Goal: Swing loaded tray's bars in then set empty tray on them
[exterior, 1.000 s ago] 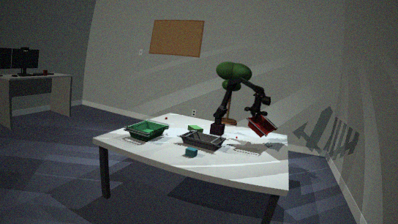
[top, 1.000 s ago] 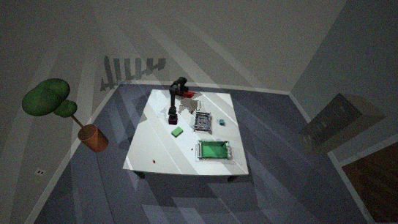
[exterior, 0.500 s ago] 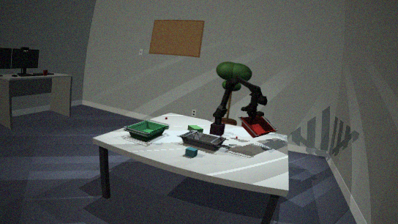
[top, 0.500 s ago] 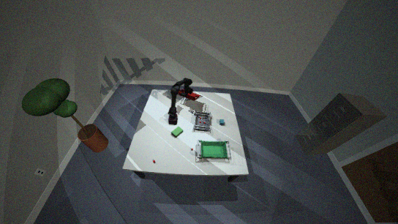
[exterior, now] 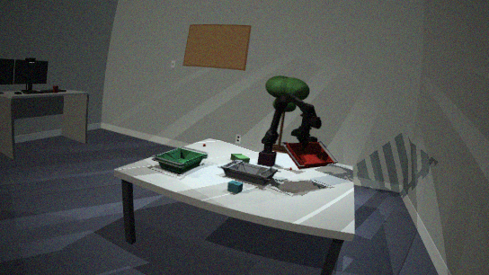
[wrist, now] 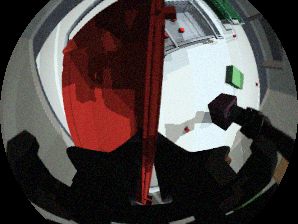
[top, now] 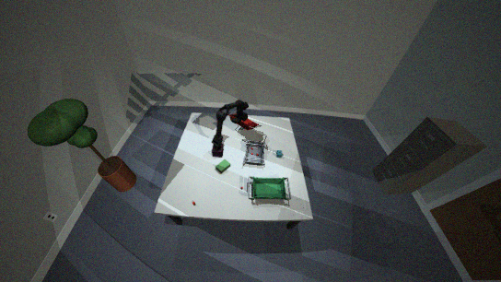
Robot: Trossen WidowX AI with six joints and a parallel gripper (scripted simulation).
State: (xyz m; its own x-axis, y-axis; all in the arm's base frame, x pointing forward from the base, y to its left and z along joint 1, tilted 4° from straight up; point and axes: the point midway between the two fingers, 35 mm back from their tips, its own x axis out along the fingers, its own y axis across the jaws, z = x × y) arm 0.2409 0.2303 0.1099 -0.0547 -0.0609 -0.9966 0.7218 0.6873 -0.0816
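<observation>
Now: the red tray 6 cm ahead of my gripper tip, 6 cm to the left of it and 1 cm below it. Also, from my gripper tip: teal block: 38 cm ahead, 31 cm to the right, 16 cm below; green block: 19 cm behind, 40 cm to the right, 16 cm below.
</observation>
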